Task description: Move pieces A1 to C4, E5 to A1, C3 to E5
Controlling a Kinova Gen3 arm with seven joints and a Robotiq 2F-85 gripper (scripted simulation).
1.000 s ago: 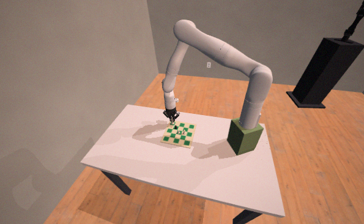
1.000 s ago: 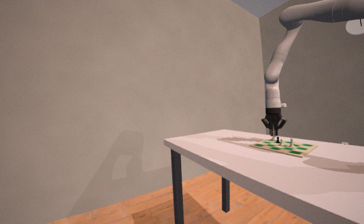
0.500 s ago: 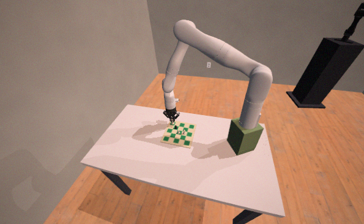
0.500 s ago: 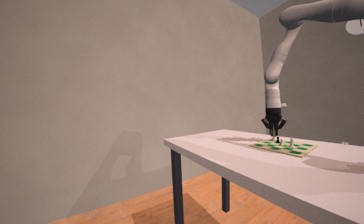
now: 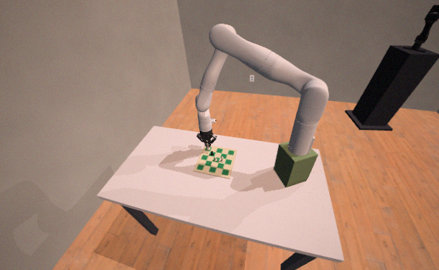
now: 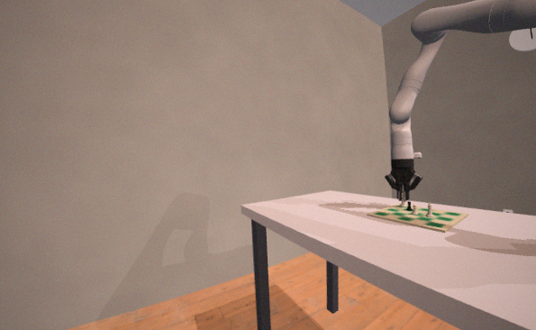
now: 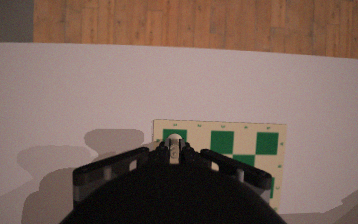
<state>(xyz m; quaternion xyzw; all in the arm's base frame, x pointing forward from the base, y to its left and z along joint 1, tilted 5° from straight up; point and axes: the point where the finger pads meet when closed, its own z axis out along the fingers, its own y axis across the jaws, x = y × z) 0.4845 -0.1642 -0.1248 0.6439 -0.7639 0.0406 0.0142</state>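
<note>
Now: the tall white piece 10 mm below my hand. Round my hand: black pawn 30 mm behind, 50 mm to the left, 30 mm below; chessboard 60 mm behind, 90 mm to the left, 40 mm below.
</note>
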